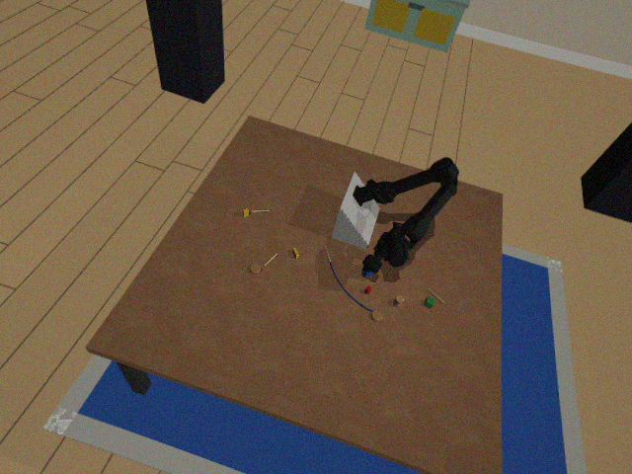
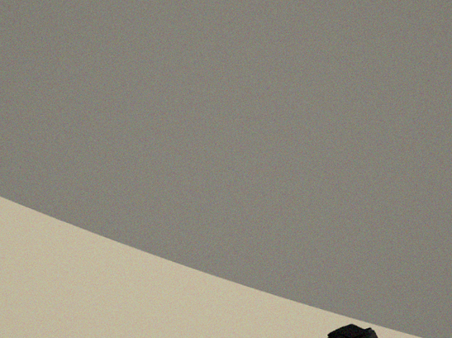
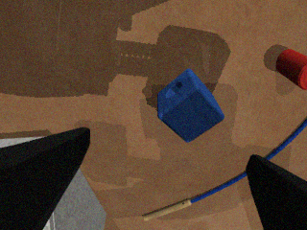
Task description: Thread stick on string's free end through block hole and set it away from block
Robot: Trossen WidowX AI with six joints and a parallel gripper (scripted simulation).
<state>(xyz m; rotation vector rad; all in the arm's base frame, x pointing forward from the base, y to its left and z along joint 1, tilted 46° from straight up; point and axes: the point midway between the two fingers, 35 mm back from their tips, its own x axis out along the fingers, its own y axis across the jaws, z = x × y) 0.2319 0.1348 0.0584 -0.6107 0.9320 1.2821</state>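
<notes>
Right now the blue cube is 1 cm ahead of my gripper tip and 4 cm below it. From my gripper tip the other things lie so: wooden cylinder 9 cm ahead, 15 cm to the left, 4 cm below; red peg 9 cm ahead, 3 cm to the left, 4 cm below; thin wooden stick 16 cm to the right, 5 cm below.
</notes>
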